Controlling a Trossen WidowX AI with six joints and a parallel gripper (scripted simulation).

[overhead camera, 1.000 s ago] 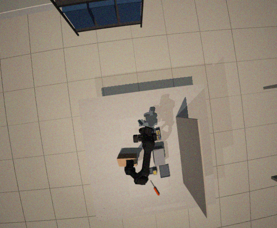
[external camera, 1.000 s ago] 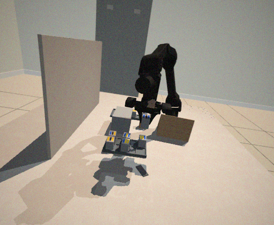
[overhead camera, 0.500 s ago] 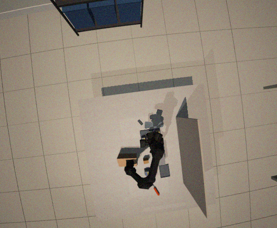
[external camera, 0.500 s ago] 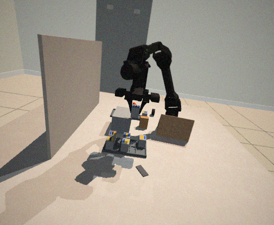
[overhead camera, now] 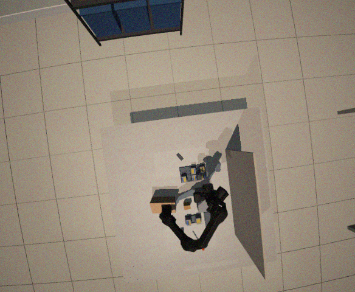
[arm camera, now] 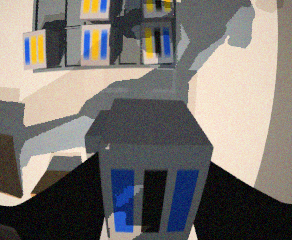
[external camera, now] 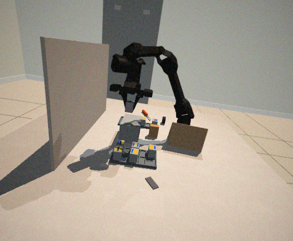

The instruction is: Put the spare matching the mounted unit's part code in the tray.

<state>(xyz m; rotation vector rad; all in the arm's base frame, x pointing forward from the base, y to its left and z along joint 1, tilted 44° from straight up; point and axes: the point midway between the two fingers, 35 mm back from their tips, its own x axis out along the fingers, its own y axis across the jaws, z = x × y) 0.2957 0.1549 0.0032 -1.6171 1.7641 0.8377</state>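
Now: the grey rimmed tray 5 cm ahead of my gripper tip, 30 cm to the right of it and 19 cm below it. From my gripper tip the other things lie so: grey spare block 2 cm above; mounted unit 1 cm behind, 10 cm to the right, 15 cm below; tall brown panel 23 cm ahead, 10 cm to the right, 3 cm above.
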